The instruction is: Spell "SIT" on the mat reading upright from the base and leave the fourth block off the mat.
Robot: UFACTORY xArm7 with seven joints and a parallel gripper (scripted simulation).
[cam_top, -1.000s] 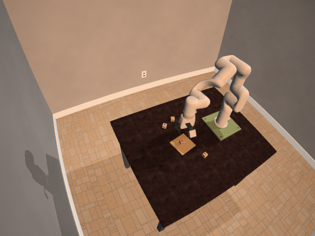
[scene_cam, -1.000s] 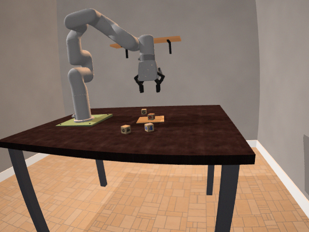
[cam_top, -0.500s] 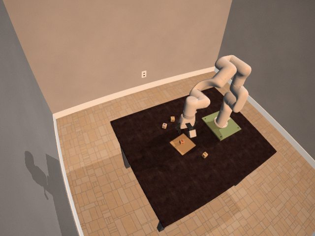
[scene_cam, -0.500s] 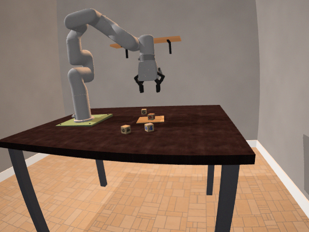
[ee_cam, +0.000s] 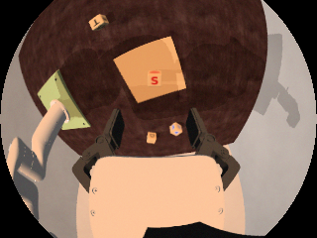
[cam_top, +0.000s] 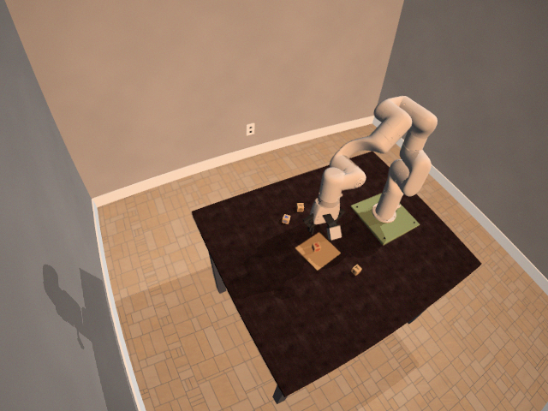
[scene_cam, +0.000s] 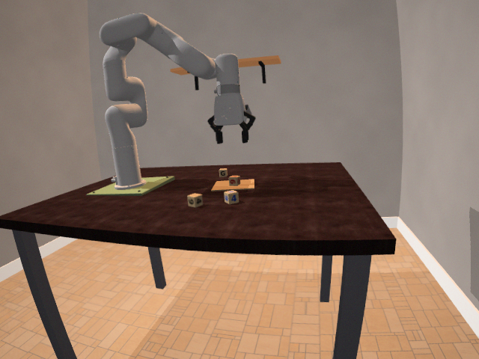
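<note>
Right now the tan mat is 150 mm below my hand, 10 mm to the left of it and 10 mm behind it.
</note>
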